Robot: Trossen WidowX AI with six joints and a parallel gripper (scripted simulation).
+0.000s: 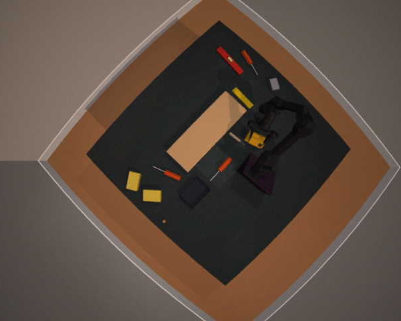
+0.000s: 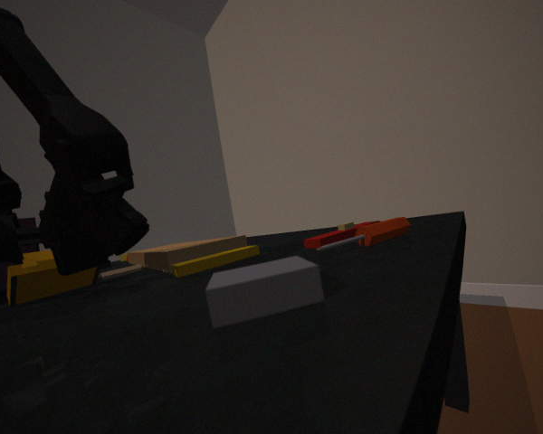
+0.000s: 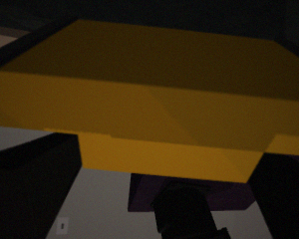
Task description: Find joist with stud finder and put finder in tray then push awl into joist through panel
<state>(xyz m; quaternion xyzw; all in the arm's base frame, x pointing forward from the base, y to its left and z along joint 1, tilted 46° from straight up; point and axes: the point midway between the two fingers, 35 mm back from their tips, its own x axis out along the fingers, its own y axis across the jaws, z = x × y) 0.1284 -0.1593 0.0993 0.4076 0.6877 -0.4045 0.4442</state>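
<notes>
My gripper tip is 10 mm to the left of the yellow stud finder, 10 mm past it and 10 mm above it. The rest, counted from my gripper tip: awl: 70 mm ahead, 60 mm to the left, 50 mm below; then stud finder light: 30 mm behind, 10 mm above; then yellow bar: 250 mm ahead, 150 mm to the right, 50 mm below.
</notes>
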